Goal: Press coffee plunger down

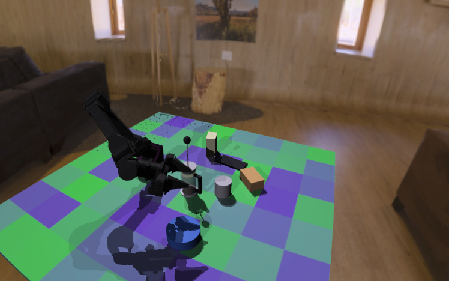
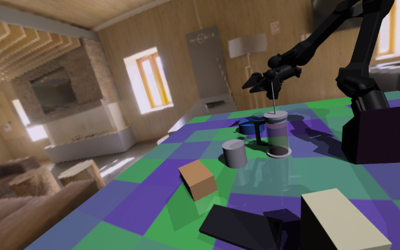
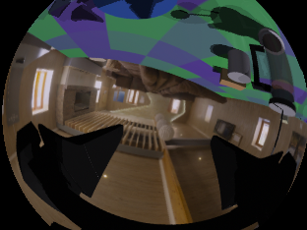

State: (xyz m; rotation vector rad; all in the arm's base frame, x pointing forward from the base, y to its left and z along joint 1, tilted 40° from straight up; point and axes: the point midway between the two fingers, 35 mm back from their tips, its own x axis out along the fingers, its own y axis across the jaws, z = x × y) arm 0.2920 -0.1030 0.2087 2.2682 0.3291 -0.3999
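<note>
Right now the glass coffee press is 70 mm behind my gripper tip, 150 mm to the left of it and 80 mm below it. Also, from my gripper tip: blue round tub: 10 mm ahead, 80 mm to the right, 190 mm below; tan box: 150 mm ahead, 310 mm to the left, 180 mm below.
</note>
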